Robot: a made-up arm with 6 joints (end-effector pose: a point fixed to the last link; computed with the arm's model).
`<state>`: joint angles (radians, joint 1 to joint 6).
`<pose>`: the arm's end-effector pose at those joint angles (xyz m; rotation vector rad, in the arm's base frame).
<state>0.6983 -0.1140 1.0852 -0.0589 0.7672 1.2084</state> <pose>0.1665 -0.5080 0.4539 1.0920 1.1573 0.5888</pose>
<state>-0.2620 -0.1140 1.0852 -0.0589 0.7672 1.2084</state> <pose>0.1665 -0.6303 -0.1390 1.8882 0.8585 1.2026</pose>
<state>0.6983 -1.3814 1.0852 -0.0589 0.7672 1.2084</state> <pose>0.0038 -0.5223 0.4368 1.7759 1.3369 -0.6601</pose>
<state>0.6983 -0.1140 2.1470 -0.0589 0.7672 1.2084</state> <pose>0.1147 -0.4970 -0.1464 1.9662 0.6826 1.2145</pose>
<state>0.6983 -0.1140 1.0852 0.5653 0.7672 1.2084</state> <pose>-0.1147 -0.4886 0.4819 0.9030 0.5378 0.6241</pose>
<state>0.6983 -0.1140 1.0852 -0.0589 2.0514 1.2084</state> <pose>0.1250 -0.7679 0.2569 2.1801 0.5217 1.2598</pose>
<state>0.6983 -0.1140 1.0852 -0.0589 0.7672 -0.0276</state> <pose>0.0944 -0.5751 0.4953 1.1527 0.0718 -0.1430</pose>
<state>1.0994 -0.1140 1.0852 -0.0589 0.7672 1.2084</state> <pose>0.1665 -0.3061 0.6193 0.7478 1.2118 0.3355</pose>
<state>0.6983 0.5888 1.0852 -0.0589 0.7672 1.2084</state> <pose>0.2080 -0.4527 0.5197 0.6051 0.9205 1.1549</pose>
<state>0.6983 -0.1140 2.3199 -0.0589 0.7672 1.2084</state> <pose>0.1119 -0.4362 -0.2291 2.0977 0.5722 1.3129</pose>
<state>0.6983 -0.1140 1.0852 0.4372 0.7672 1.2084</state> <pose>-0.0569 -0.4981 0.4896 0.9455 0.6636 0.6206</pose>
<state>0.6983 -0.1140 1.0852 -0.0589 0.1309 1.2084</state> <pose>0.1675 -0.3443 0.4020 0.5133 1.3038 0.2410</pose>
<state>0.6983 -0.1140 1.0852 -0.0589 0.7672 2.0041</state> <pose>0.1480 -0.4437 0.4286 0.8663 1.8318 1.0747</pose>
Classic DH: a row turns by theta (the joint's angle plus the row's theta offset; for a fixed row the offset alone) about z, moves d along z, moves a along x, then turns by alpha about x. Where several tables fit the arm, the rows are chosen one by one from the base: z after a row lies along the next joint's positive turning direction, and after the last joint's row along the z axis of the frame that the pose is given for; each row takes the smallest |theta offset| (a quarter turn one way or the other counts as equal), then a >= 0, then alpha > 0; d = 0 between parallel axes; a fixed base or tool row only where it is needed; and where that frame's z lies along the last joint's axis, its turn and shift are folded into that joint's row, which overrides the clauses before.
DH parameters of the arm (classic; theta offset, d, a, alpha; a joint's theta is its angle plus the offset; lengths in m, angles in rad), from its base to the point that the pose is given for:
base (fixed): -1.5708 0.04 0 1.5708
joint 1: 1.5708 -0.07 0.09 1.5708
joint 2: 0 0.07 0.02 1.5708
joint 3: 0 -0.04 0.03 -1.5708
joint 4: 0 0.47 0.19 1.5708
joint 5: 0 0.03 0.1 1.5708
joint 6: 1.5708 0.25 0.02 1.5708
tool (fixed): 0 0.09 0 0

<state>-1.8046 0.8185 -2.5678 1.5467 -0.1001 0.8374</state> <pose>-0.1730 0.1108 0.2553 -0.9651 -0.1892 -0.4649</pose>
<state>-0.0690 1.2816 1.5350 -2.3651 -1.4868 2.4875</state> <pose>0.4275 -0.0977 -0.1187 -2.3011 0.7120 -0.7059</pose>
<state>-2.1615 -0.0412 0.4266 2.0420 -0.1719 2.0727</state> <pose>-0.1820 0.1057 -0.2282 2.6563 0.2499 0.0250</pose>
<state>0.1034 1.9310 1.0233 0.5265 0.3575 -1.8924</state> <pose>0.2100 -0.4889 -0.0616 -1.5848 1.5400 0.1016</pose>
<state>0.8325 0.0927 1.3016 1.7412 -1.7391 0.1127</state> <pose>0.1310 -0.3014 0.1136 -0.7337 -0.8103 -1.6442</pose>
